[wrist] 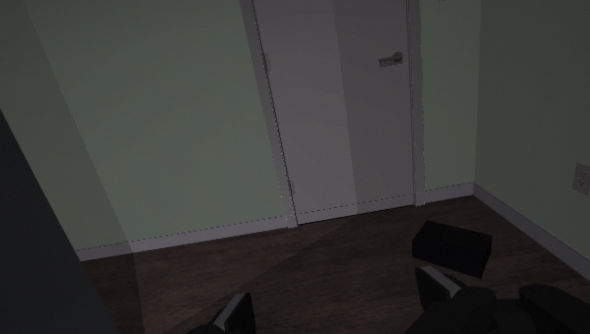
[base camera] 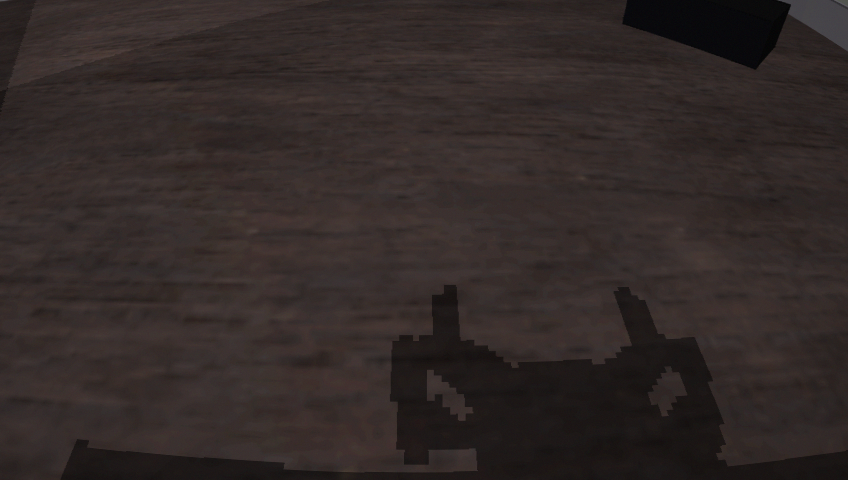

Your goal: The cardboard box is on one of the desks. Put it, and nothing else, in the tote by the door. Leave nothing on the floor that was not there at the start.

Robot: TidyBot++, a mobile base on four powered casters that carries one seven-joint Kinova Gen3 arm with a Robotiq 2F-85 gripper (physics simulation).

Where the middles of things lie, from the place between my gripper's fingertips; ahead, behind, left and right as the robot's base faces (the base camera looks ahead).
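Scene:
There's a black tote (wrist: 465, 251) here, and my hand is 1030 mm short of it, 590 mm to the left of it and 850 mm above it.

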